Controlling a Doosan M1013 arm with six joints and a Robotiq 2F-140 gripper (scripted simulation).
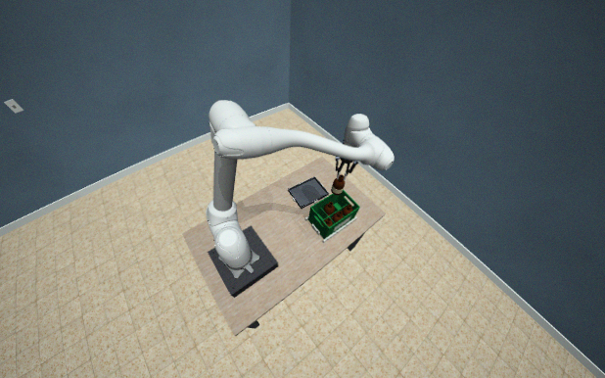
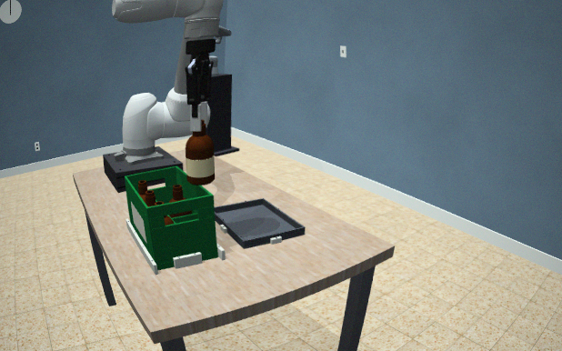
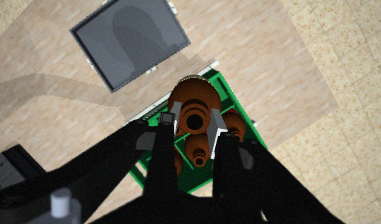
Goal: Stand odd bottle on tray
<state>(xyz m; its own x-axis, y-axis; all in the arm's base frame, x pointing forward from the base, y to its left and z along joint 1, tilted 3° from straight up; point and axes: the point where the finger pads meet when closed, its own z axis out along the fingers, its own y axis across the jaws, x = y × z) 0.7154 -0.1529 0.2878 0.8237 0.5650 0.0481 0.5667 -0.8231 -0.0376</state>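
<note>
Now: the brown bottle 9 cm below my hand. From my hand the other things lie so: dark tray 35 cm below, 20 cm to the left, 3 cm behind; green crate 28 cm below, 9 cm behind, 7 cm to the right.
</note>
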